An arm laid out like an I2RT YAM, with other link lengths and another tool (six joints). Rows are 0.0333 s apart.
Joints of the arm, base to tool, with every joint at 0 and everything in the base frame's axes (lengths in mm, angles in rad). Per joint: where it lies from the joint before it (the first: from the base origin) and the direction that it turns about. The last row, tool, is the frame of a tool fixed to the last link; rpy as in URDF.
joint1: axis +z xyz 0 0 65.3
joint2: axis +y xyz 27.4 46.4 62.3
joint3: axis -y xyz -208.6 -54.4 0
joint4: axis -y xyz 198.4 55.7 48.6
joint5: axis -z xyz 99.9 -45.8 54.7
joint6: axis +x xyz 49.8 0 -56.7
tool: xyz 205 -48 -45 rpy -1.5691 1.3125 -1.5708
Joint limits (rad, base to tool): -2.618..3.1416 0..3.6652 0..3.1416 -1.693..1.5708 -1.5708..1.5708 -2.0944..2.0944
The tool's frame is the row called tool.
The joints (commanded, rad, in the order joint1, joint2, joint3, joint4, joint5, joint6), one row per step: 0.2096 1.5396 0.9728 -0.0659 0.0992 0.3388; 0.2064 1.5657 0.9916 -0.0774 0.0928 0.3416; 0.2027 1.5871 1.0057 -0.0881 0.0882 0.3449; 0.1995 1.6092 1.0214 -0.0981 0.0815 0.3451; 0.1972 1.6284 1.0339 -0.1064 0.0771 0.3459; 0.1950 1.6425 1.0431 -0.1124 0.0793 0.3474
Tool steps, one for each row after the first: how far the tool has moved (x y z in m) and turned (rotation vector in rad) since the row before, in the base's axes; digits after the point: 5 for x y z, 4 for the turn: 0.00011 0.00032 -0.00620 0.0021 0.0194 0.0003; -0.00072 -0.00052 -0.00599 0.0017 0.0184 -0.0021; -0.00015 0.00019 -0.00544 0.0010 0.0169 0.0019; -0.00050 -0.00001 -0.00511 0.0004 0.0153 0.0006; -0.00032 -0.00157 -0.00358 -0.0024 0.0105 -0.0048
